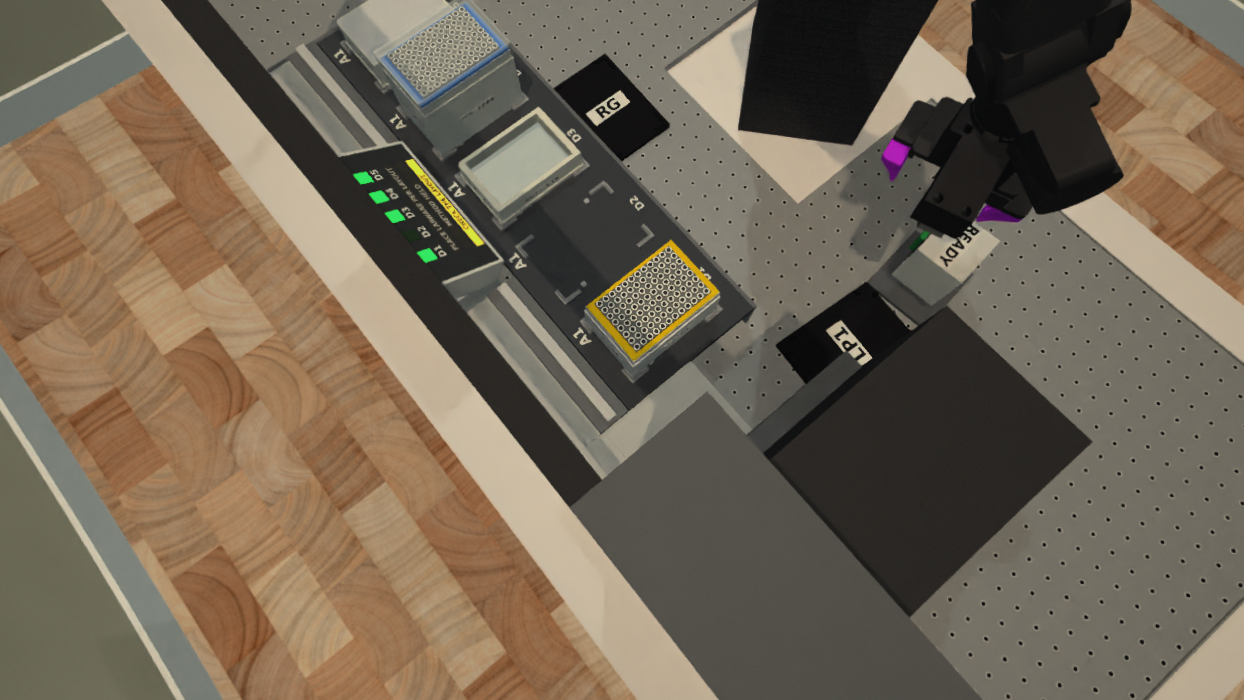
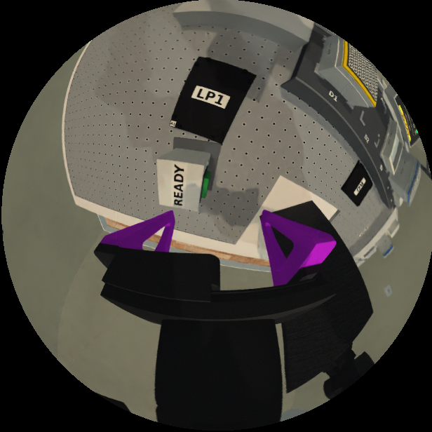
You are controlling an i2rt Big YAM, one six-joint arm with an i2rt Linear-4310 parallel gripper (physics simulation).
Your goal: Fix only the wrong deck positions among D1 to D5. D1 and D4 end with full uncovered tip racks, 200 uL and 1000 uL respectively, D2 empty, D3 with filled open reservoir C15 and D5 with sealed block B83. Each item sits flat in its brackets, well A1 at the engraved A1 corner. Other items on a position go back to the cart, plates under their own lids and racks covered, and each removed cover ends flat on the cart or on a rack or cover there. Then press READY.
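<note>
My gripper (image 1: 945, 184) (image 2: 217, 214) is open and empty, above and beside the READY box (image 1: 937, 271) (image 2: 167, 181); its green button (image 1: 919, 241) (image 2: 205, 183) faces the arm base side. An uncovered yellow-rimmed tip rack (image 1: 654, 300) (image 2: 362, 72) sits at D1. D2 shows bare brackets. An open reservoir (image 1: 520, 165) with pale contents sits at D3. An uncovered blue-rimmed tip rack (image 1: 445, 53) sits at D4. A pale item (image 1: 369, 24) at D5 is partly hidden behind it. The panel (image 1: 478, 261) shows green lights for D1, D3, D4 and D5; D2 is unlit.
The black LP1 pad (image 1: 804, 346) (image 2: 186, 112) lies beside the READY box. The black RG pad (image 1: 642, 130) (image 2: 352, 194) lies beside the deck. The black arm column (image 1: 826, 69) stands on a pale plate (image 1: 782, 169). Large dark (image 1: 930, 452) and grey (image 1: 739, 539) blocks hide part of the table.
</note>
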